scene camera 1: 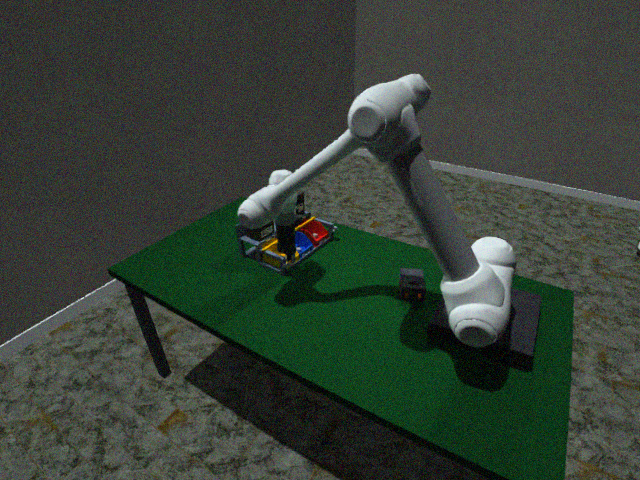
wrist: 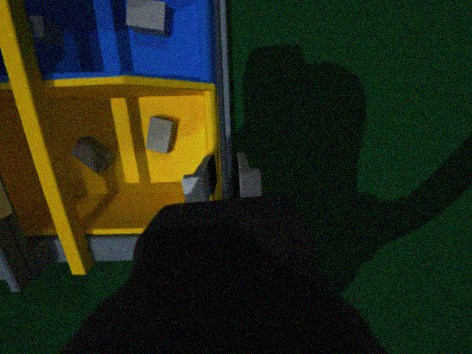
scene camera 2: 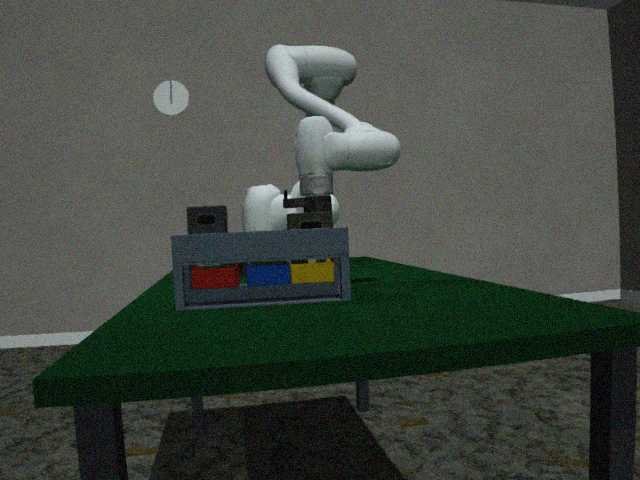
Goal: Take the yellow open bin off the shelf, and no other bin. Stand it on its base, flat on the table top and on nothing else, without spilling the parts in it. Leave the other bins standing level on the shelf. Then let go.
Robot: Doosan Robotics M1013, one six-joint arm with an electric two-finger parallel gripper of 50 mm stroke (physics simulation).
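Frame: origin at the arm's base, x ahead, y left, z up, level; centimetres.
Seen in the pictures: gripper, fingertip midpoint: (scene camera 1: 291, 261) (wrist: 225, 166).
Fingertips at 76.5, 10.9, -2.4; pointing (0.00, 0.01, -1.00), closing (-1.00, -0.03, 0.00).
A point is followed by its place in that frame, as x, y, z.
The yellow bin (scene camera 1: 273, 253) (scene camera 2: 312, 272) @(94.0, 8.9, -0.7) (wrist: 125, 145) @(86.4, 8.9, -5.7) stands level in the shelf (scene camera 2: 258, 245) @(102.7, -3.5, 6.5) at one end of the row. Grey parts lie in it, one light block (wrist: 160, 134) @(82.2, 8.0, -4.2) and one darker block (wrist: 92, 154) @(88.8, 9.4, -4.2). The blue bin (scene camera 1: 302, 240) @(82.7, -5.5, -2.2) (scene camera 2: 268, 273) @(93.8, -1.3, -0.4) (wrist: 195, 40) @(78.5, 0.2, -5.7) is beside it, and the red bin (scene camera 1: 315, 231) @(84.4, -18.5, -4.0) (scene camera 2: 215, 277) @(93.6, -13.6, -0.7) is beyond the blue one. My gripper (scene camera 1: 290, 256) @(76.5, 10.9, -2.4) (wrist: 225, 166) @(76.5, 10.9, -2.4) points down over the yellow bin's front edge, partly open with nothing held. In the wrist view one finger is over the bin's inside, the other outside the shelf's front rail. Their height above the rim is unclear.
A yellow bar (wrist: 40, 150) @(86.7, 8.0, 2.9) crosses over the bins. Two dark boxes (scene camera 1: 263, 230) @(91.4, 10.7, 8.2) (scene camera 2: 206, 219) @(98.2, -14.5, 12.7) stand at the shelf's rear top. Another dark box (scene camera 1: 412, 284) @(25.7, 0.1, -0.2) stands on the green table (scene camera 1: 336, 330) @(40.4, 31.2, -6.6) near the arm's base.
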